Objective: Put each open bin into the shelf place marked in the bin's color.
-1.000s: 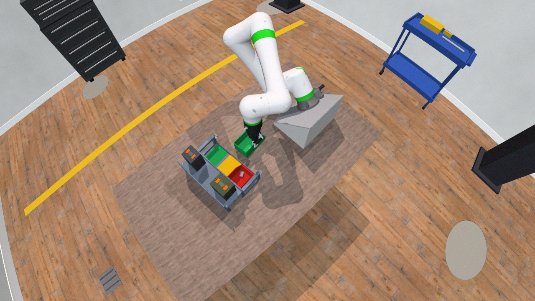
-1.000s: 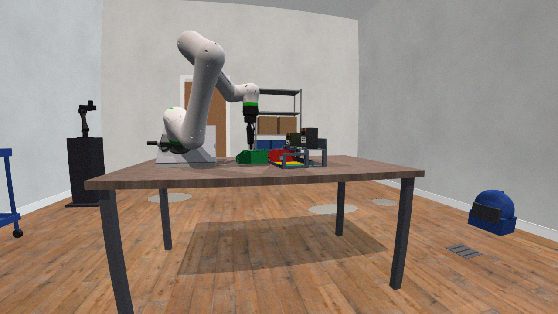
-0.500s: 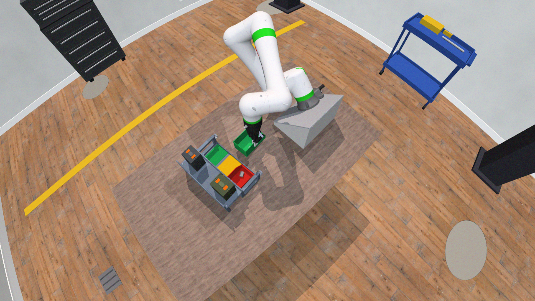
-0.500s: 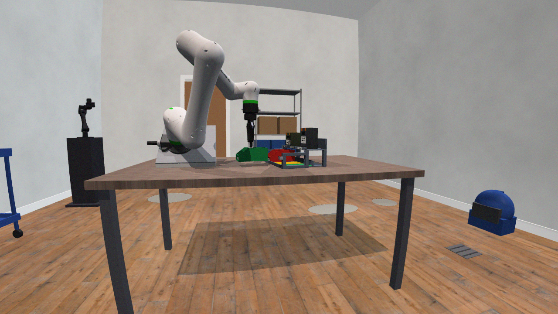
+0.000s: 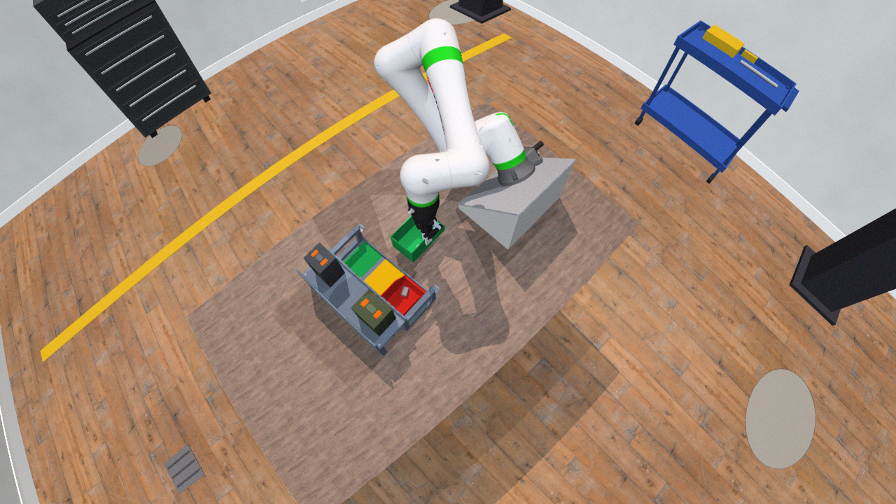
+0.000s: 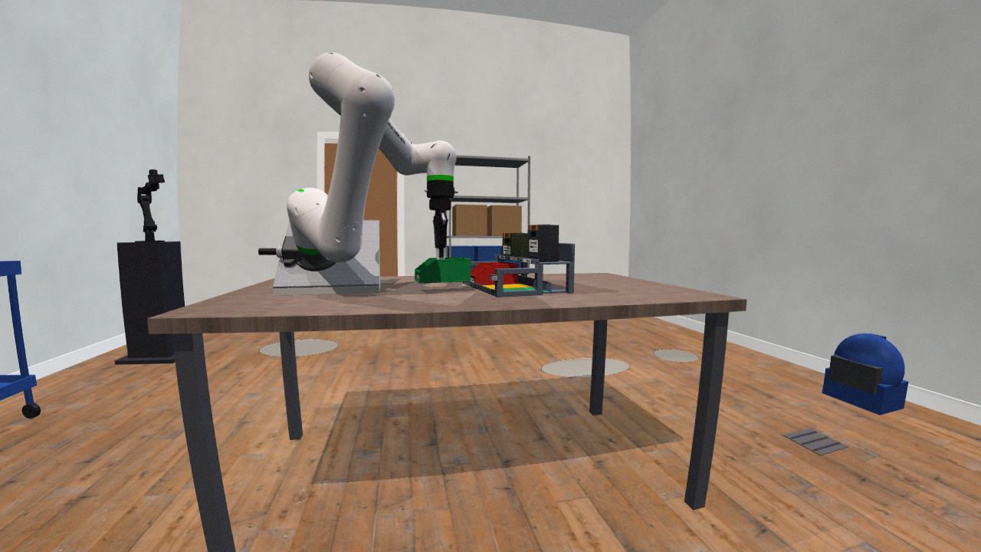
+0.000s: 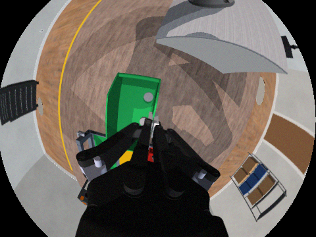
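The green bin is 50 mm to the right of my hand and 40 mm below it. Round my hand: red bin 210 mm ahead, 90 mm to the left, 70 mm below.
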